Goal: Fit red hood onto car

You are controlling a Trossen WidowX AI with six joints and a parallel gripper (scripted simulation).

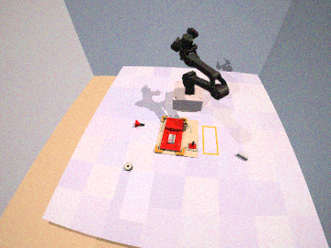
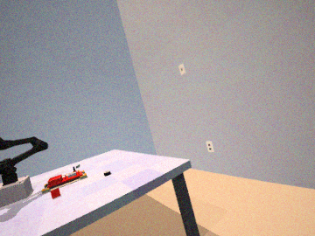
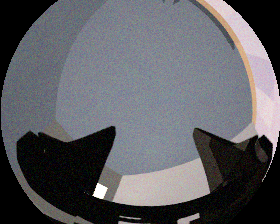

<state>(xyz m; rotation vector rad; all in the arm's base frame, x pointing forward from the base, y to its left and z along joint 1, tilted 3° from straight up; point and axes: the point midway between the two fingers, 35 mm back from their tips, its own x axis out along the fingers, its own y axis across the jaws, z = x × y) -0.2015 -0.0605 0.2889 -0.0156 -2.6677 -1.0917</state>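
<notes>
Now: gripper tip 47 cm short of the red hood and 36 cm above it. From my gripper tip the other things lie so: engine block: 56 cm ahead, 38 cm below.
</notes>
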